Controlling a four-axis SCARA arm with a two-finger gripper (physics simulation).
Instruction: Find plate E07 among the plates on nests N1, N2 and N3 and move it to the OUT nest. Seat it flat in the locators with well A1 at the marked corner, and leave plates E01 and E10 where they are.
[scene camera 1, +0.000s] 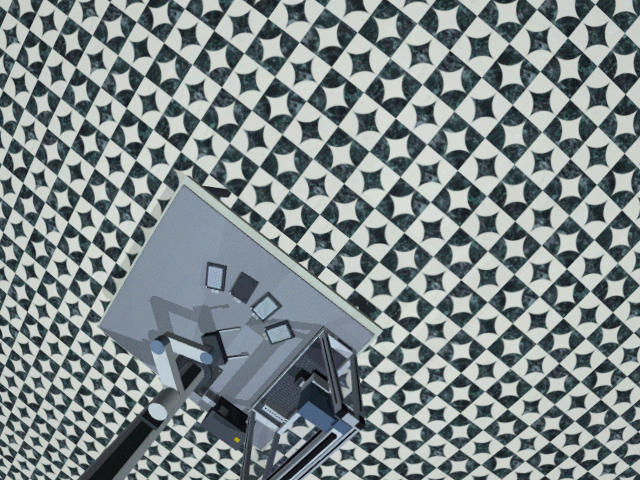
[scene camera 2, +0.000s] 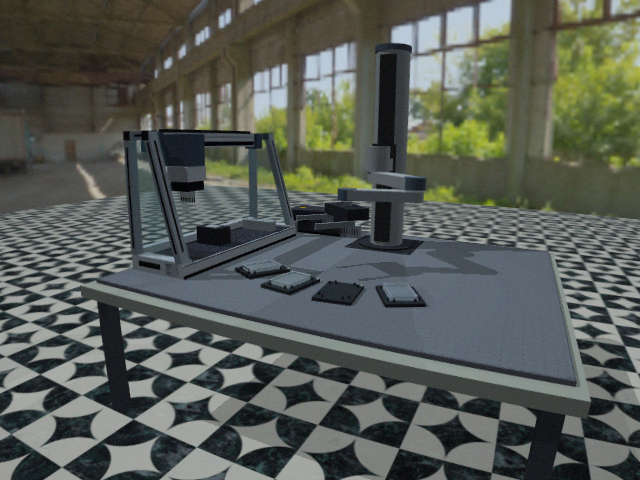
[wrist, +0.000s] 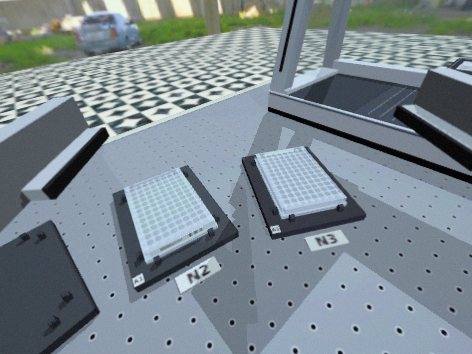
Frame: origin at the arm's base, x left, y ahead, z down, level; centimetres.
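Seen in the pictures: gripper, between the fingertips: (scene camera 1: 244, 341) (scene camera 2: 305, 222) (wrist: 249, 104); arm's base, origin of its link: (scene camera 1: 195, 369) (scene camera 2: 385, 246).
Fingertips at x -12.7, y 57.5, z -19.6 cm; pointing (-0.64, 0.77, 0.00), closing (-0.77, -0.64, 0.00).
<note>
Offsets run from my fingertips to a thing's top centre. "spot": to the spot under its first point.
The N2 plate {dz +15.7, dx +2.0, dy +14.1 cm} (scene camera 1: 266, 305) (scene camera 2: 291, 280) (wrist: 170, 212) is clear with many wells and sits in its dark nest; the print on its near side is too small to read. The N3 plate {dz +15.7, dx -14.3, dy +6.1 cm} (scene camera 1: 279, 332) (scene camera 2: 262, 267) (wrist: 302, 180) sits in the nest beside it, with no readable code. A bare dark nest {dz +16.2, dx +19.7, dy +15.3 cm} (scene camera 1: 244, 287) (scene camera 2: 337, 292) (wrist: 30, 285) lies on N2's other side. A third plate {dz +15.7, dx +37.4, dy +9.5 cm} (scene camera 1: 215, 276) (scene camera 2: 400, 291) sits in the nest beyond that. My gripper (scene camera 1: 244, 341) (scene camera 2: 306, 222) (wrist: 249, 104) is open and empty, above the table and back from the nests.
A framed machine (scene camera 1: 323, 335) (scene camera 2: 155, 201) (wrist: 345, 112) stands on the table beyond N3, with a black block {spot: dz +8.9, dx -41.9, dy -1.0 cm} (scene camera 2: 213, 234) on its deck. A dark box with a yellow mark {spot: dz +6.9, dx -23.0, dy -63.0 cm} (scene camera 1: 224, 421) is near the arm's column (scene camera 2: 392, 144). The table's pale edge (scene camera 1: 279, 253) (scene camera 2: 330, 351) runs past the nests.
</note>
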